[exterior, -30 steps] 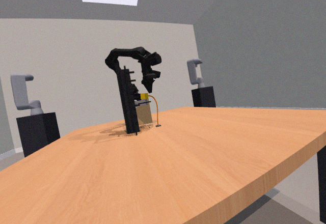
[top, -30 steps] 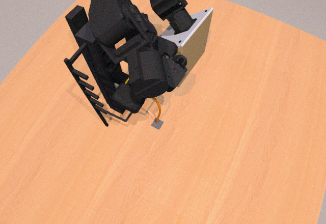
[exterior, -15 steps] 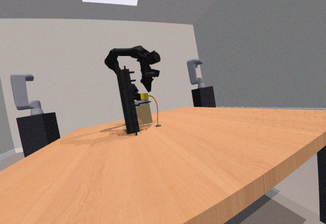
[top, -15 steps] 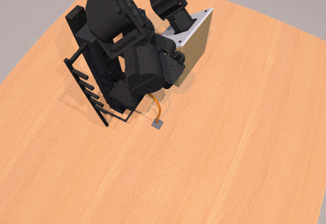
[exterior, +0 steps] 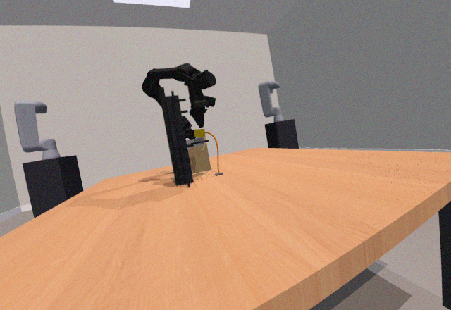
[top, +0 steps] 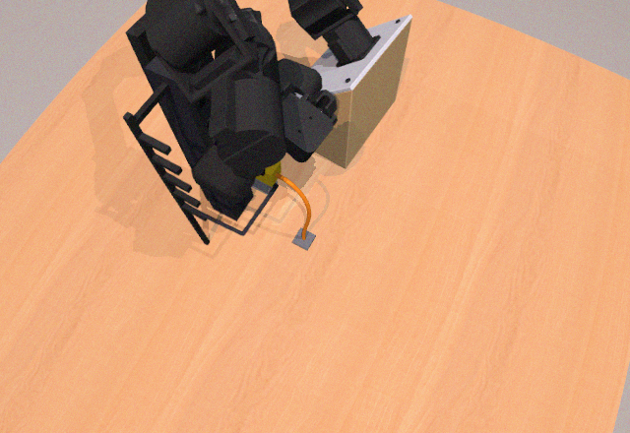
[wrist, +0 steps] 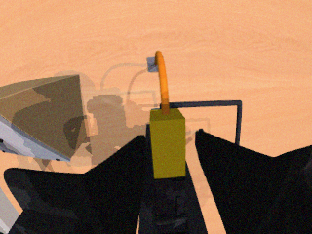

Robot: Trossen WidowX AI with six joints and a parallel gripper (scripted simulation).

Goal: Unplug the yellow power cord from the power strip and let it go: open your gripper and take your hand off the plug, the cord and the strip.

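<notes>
Right now my gripper tip is 3 cm to the left of the yellow plug and 1 cm above it. From my gripper tip the other things lie so: grey anchor plate: 22 cm below, 4 cm to the left.
</notes>
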